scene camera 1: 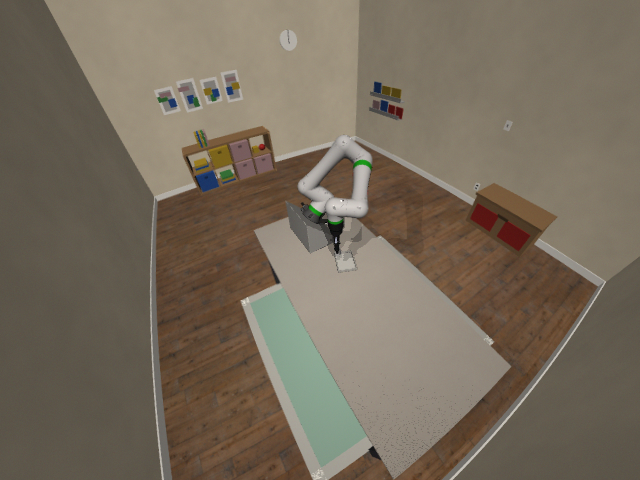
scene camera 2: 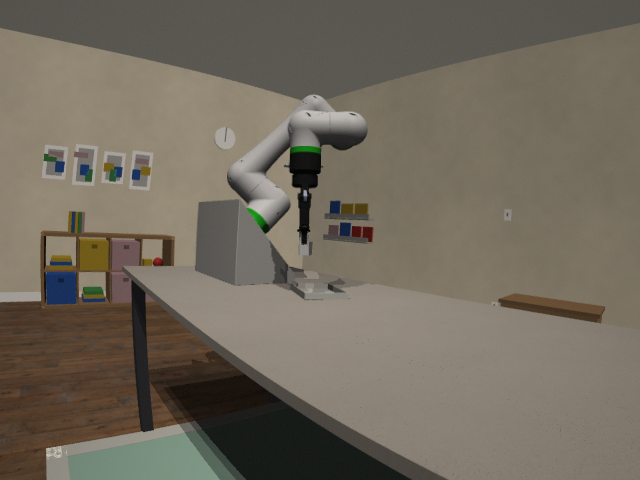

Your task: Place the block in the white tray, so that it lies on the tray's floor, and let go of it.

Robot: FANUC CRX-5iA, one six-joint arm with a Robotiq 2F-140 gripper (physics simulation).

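Seen in the pictures: gripper, fingertip midpoint: (scene camera 1: pixel 337 253) (scene camera 2: pixel 303 254); arm's base, origin of the base link: (scene camera 1: pixel 310 218).
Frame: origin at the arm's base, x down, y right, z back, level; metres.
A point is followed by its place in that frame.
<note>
The light grey block (scene camera 2: pixel 305 249) @(x 0.015, y -0.004, z -0.421 m) hangs upright below the fingertips in scene camera 2, clear above the table. In scene camera 1 it is too small to tell from the tray behind it. My gripper (scene camera 1: pixel 337 251) @(x 0.031, y -0.015, z -0.397 m) (scene camera 2: pixel 304 240) points straight down and is shut on the block. The white tray (scene camera 1: pixel 346 264) @(x 0.150, y -0.070, z -0.425 m) (scene camera 2: pixel 326 296) @(x 0.142, y -0.044, z -0.478 m) is a shallow, low-walled tray on the table. The gripper and block are above the tray's end nearest the robot base, with a gap between block and tray in scene camera 2. Whether the block is fully inside the tray's outline is unclear.
A grey panelled stand (scene camera 1: pixel 301 227) @(x -0.037, y 0.117, z -0.106 m) (scene camera 2: pixel 217 240) @(x 0.017, y 0.120, z -0.057 m) rises from the table (scene camera 1: pixel 392 320) @(x 0.152, y -0.089, z -0.920 m) (scene camera 2: pixel 361 351) @(x 0.152, y 0.181, z -0.854 m) beside the arm's base, close to the tray. A green mat with a pale border (scene camera 1: pixel 305 372) (scene camera 2: pixel 129 457) lies on the floor alongside the table. A wooden cabinet (scene camera 1: pixel 516 205) stands by the wall.
</note>
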